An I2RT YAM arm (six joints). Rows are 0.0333 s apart.
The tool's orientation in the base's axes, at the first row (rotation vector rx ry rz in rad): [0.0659, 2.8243, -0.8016]
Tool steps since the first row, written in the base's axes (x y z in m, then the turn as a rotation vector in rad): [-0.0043, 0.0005, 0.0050, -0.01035, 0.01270, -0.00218]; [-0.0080, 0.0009, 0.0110, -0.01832, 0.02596, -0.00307]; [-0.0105, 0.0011, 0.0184, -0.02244, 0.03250, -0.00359]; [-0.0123, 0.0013, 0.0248, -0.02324, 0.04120, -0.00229]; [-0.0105, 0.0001, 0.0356, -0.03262, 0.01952, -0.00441]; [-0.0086, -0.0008, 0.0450, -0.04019, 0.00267, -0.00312]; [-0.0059, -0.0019, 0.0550, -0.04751, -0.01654, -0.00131]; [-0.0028, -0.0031, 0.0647, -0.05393, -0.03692, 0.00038]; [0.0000, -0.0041, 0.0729, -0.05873, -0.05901, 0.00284]
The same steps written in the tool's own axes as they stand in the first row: [0.0032, -0.0026, -0.0052, 0.01041, 0.01092, -0.00674]; [0.0055, -0.0057, -0.0111, 0.01822, 0.02189, -0.01442]; [0.0064, -0.0096, -0.0178, 0.02228, 0.02732, -0.01817]; [0.0069, -0.0129, -0.0236, 0.02268, 0.03398, -0.02396]; [0.0029, -0.0193, -0.0316, 0.03257, 0.01569, -0.01255]; [-0.0009, -0.0247, -0.0386, 0.03992, -0.00007, -0.00619]; [-0.0056, -0.0305, -0.0458, 0.04695, -0.01808, 0.00103]; [-0.0107, -0.0362, -0.0527, 0.05314, -0.03693, 0.00913]; [-0.0151, -0.0410, -0.0585, 0.05761, -0.05748, 0.01778]
